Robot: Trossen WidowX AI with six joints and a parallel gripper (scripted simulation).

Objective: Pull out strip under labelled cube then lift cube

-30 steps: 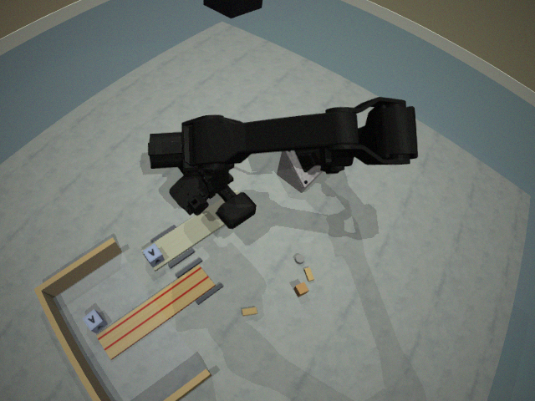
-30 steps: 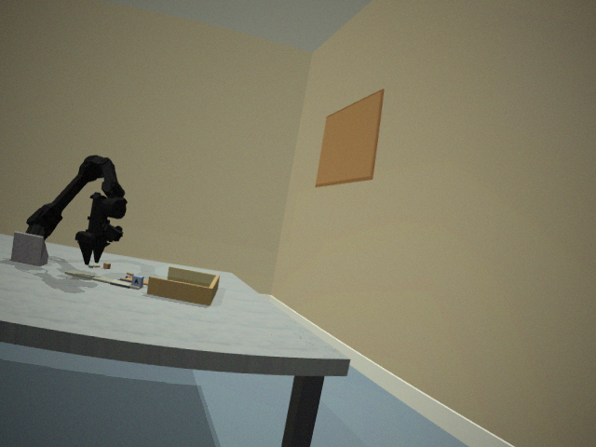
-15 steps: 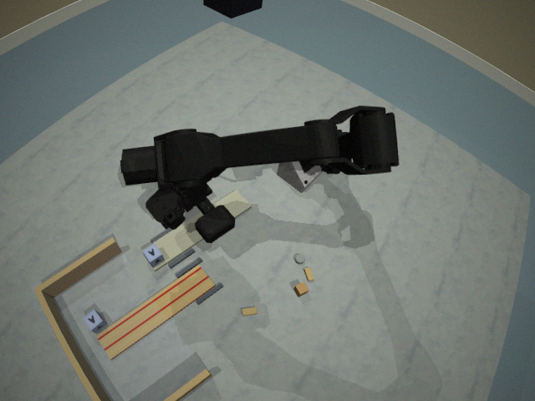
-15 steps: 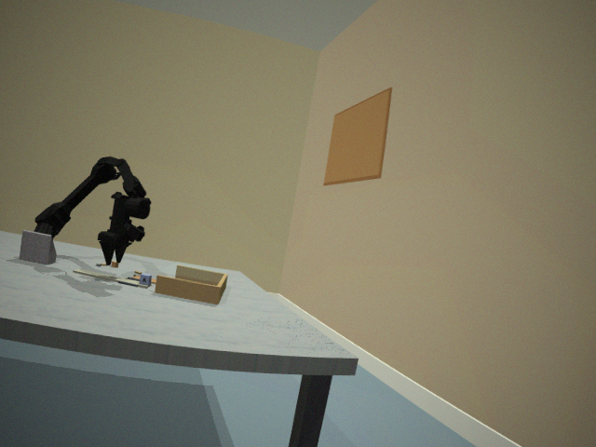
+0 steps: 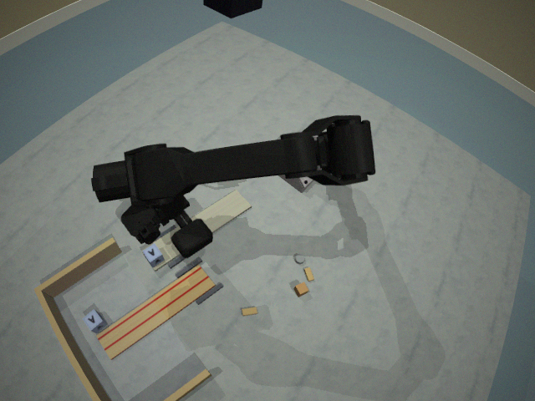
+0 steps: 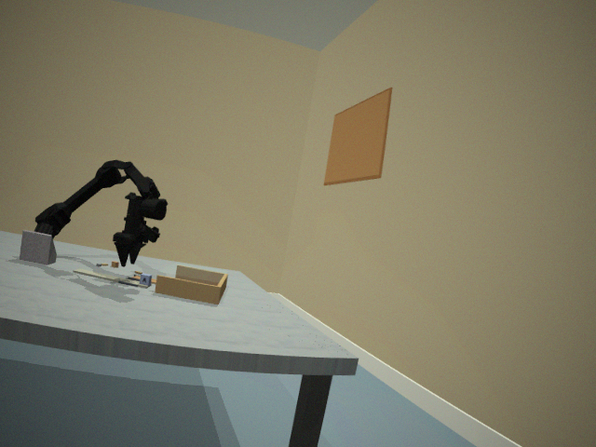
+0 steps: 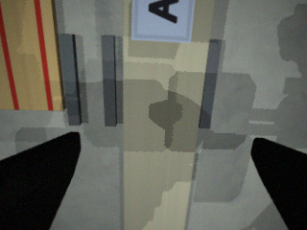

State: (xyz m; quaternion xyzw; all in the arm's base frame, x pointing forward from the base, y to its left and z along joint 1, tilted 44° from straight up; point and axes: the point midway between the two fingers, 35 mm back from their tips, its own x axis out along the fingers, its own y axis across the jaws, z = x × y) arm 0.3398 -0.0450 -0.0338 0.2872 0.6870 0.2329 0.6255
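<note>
The pale cream strip lies 50 mm behind my gripper tip and 50 mm below it.
</note>
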